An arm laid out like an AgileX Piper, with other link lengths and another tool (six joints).
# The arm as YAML. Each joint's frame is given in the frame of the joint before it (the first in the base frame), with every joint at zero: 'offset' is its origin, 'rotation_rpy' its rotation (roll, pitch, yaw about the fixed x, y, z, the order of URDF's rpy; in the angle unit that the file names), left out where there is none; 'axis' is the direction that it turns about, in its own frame. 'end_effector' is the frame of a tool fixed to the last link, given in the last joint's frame.
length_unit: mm
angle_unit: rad
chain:
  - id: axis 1
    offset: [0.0, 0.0, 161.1]
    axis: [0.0, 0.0, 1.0]
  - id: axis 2
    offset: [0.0, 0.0, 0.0]
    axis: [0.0, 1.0, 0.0]
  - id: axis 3
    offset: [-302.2, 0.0, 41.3]
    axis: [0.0, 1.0, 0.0]
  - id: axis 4
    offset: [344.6, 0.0, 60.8]
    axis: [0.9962, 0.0, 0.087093]
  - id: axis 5
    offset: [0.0, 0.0, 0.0]
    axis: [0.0, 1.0, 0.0]
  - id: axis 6
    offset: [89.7, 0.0, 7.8]
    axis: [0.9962, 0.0, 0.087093]
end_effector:
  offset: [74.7, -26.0, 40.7]
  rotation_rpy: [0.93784, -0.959, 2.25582]
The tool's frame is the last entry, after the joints.
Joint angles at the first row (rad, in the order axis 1, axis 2, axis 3, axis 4, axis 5, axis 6):
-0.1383 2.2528 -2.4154 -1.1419 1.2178 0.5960
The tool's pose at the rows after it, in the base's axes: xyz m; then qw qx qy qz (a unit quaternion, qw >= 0):
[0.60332 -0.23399 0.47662 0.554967 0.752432 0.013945 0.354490]
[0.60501 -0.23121 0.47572 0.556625 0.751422 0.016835 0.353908]
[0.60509 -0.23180 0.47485 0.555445 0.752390 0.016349 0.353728]
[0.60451 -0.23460 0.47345 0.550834 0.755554 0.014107 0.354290]
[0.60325 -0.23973 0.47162 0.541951 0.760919 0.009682 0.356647]
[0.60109 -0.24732 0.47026 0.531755 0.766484 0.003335 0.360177]
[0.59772 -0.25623 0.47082 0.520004 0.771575 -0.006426 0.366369]
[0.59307 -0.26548 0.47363 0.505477 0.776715 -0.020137 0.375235]
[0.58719 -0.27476 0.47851 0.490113 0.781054 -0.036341 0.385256]
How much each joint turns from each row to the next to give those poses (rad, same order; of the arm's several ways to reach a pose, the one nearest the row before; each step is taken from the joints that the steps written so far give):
0.0136 0.0057 0.0004 -0.0242 0.0069 0.0029
0.0050 0.0029 0.0001 -0.0068 0.0008 0.0009
-0.0010 0.0005 0.0001 0.0033 -0.0001 -0.0003
-0.0054 -0.0008 -0.0002 0.0140 -0.0018 -0.0027
-0.0101 -0.0027 -0.0005 0.0268 -0.0050 -0.0045
-0.0149 -0.0034 -0.0018 0.0320 -0.0078 -0.0053
-0.0179 -0.0033 -0.0087 0.0381 -0.0076 -0.0054
-0.0195 -0.0020 -0.0201 0.0476 -0.0031 -0.0079
-0.0204 0.0000 -0.0300 0.0517 0.0026 -0.0101

